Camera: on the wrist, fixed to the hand. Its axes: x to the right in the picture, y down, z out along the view.
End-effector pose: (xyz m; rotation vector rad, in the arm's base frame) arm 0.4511 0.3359 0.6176 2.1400 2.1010 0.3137
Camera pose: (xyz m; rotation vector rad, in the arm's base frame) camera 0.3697 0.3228 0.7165 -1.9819 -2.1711 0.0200
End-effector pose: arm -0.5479 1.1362 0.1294 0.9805 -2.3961 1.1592
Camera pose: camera -0.5060 1.2054 0.2296 1.1120 -2.0782 1.6388
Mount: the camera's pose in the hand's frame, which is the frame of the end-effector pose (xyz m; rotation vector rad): -0.0081 -0.0557 -0.1158 0.3921 0.0846 -0.0886
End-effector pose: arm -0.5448 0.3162 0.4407 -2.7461 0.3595 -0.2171
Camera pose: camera -0.5629 0.3302 0.5674 -2.3718 0.1922 -0.3841
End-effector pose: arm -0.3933 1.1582 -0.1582 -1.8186 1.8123 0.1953
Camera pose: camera -0.3729 1.1061 -0.0422 -1.6395 1.6789 -0.2580
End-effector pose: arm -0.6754 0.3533 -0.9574 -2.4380 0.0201 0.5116
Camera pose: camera -0.6339 0.3278 -0.8382 -2.0643 0.0435 0.3287
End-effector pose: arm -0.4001 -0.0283 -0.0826 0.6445 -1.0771 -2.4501
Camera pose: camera -0.3388 -0.0564 -0.1923 0.9224 -1.5399 -2.2737
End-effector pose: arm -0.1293 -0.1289 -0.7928 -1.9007 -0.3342 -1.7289
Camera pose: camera -0.2569 -0.1446 -0.7850 -1.5465 -0.6795 -1.6494
